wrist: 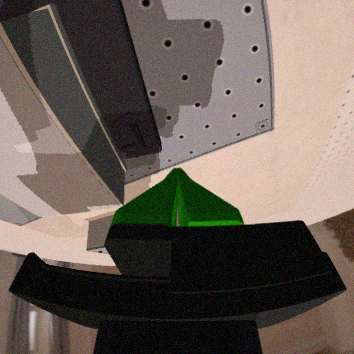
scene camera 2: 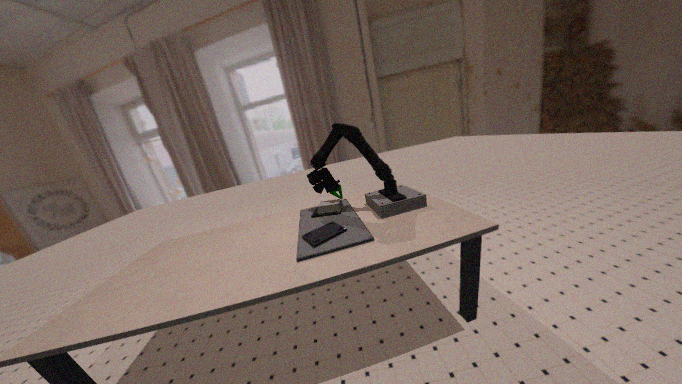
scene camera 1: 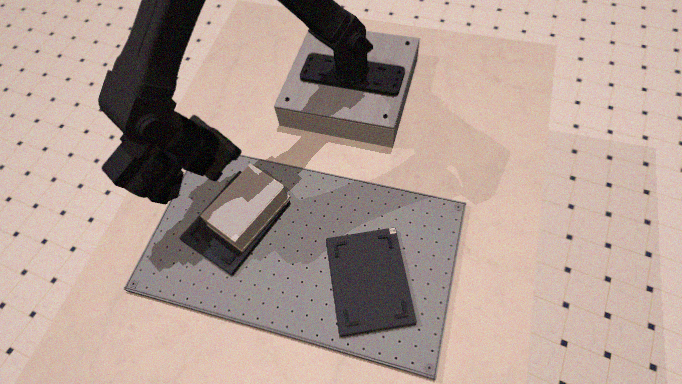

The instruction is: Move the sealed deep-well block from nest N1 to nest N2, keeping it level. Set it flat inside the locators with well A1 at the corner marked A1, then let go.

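Places are measured from the arm's base along level axes (x left, y down, z back), in metres.
Where they show: gripper, fingertip midpoint: [wrist: 176, 174] [scene camera 2: 341, 198] [scene camera 1: 230, 160]; arm's base, origin of the base link: [scene camera 2: 391, 195] [scene camera 1: 352, 75].
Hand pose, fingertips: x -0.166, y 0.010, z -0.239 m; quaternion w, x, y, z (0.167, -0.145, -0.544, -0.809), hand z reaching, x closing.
Each offset is from my fingertips to the centre of the thing. "spot": to the spot under its first point.
The sealed deep-well block @[dz -0.080, dx +0.064, dy +0.003 m] [scene camera 1: 244, 207] [scene camera 2: 330, 207] [wrist: 65, 182], pale-topped, rests on the dark nest N1 @[dz -0.098, dx +0.043, dy +0.030 m] [scene camera 1: 205, 249] [wrist: 100, 45] at the left of the pegboard. It sits off-centre: a strip of the nest with locators shows at its near end, and its far end reaches past the nest. Whether it is slightly tilted is unclear. The dark nest N2 @[dz -0.142, dx +0.299, dy +0.030 m] [scene camera 1: 370, 285] [scene camera 2: 324, 234] holds no block; a small white label @[spot: dz -0.052, dx +0.318, dy +0.027 m] [scene camera 1: 393, 231] marks one corner. My gripper [scene camera 2: 341, 197] [wrist: 176, 174] has its green fingers shut together on nothing, above and beside the block's far end. Scene camera 1 hides the fingertips.
The perforated grey board @[dz -0.111, dx +0.167, dy +0.045 m] [scene camera 1: 295, 300] [scene camera 2: 307, 252] carries both nests. The arm's grey base block [scene camera 1: 335, 124] [scene camera 2: 410, 204] stands behind the board. The pale table's front edge [scene camera 2: 250, 303] shows in scene camera 2.
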